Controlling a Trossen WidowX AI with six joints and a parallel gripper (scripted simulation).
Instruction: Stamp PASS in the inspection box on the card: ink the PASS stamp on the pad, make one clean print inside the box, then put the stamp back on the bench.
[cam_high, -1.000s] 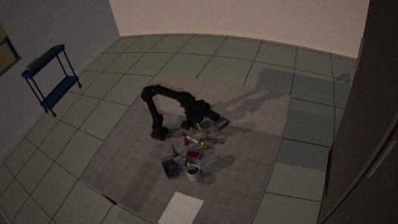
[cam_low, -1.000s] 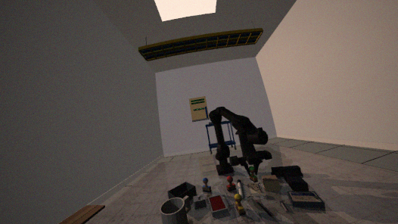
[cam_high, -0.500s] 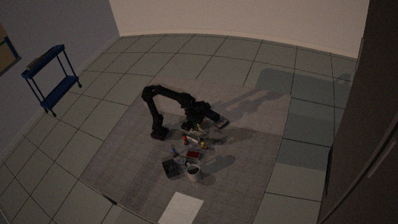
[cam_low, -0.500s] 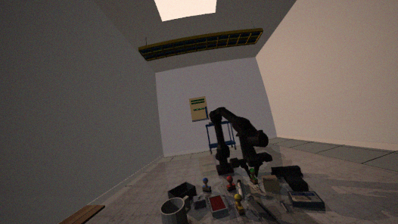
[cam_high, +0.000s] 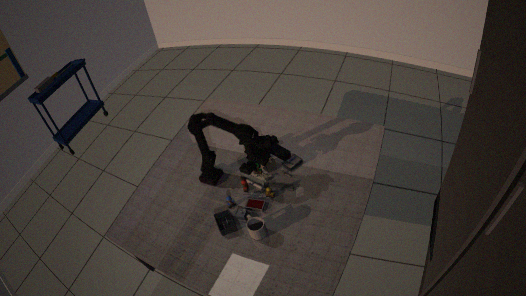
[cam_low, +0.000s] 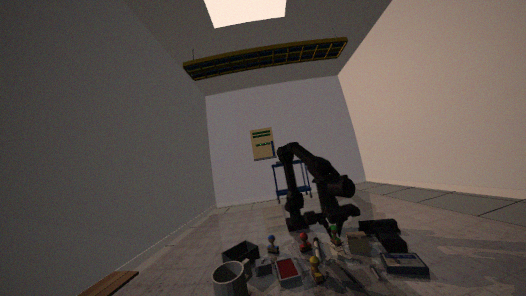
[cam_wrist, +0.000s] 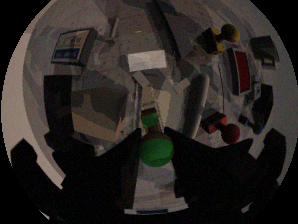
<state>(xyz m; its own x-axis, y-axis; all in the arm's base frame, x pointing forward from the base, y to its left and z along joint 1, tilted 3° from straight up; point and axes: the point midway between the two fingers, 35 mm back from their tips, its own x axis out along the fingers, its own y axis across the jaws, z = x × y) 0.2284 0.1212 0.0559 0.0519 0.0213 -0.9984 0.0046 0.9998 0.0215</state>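
Right now the pale card is 1 cm ahead of my gripper tip, 1 cm to the right of it and 4 cm below it. Round my gripper tip: cardboard box: 2 cm ahead, 7 cm to the left, 2 cm below; then red-knobbed stamp: 1 cm behind, 11 cm to the right, 2 cm below; then green-knobbed stamp: right at my gripper tip.
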